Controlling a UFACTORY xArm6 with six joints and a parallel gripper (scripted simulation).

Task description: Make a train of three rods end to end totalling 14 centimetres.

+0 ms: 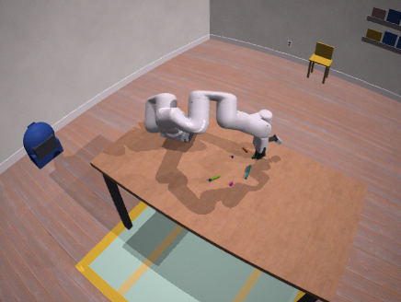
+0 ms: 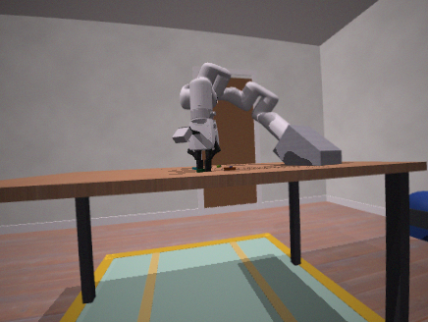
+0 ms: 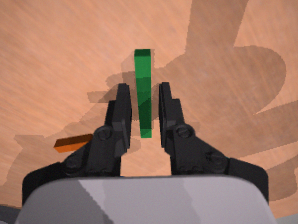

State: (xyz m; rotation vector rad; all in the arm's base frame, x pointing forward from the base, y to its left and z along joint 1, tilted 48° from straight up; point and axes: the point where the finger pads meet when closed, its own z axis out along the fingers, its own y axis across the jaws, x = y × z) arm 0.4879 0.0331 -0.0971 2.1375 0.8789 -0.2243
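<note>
Now: the green rod 2 cm below my hand. From my hand the other things lie so: turquoise rod (1 cm behind, 13 cm to the right, 2 cm below); then orange rod (9 cm behind, 2 cm to the left, 2 cm below); then magenta rod (6 cm behind, 25 cm to the right, 2 cm below).
</note>
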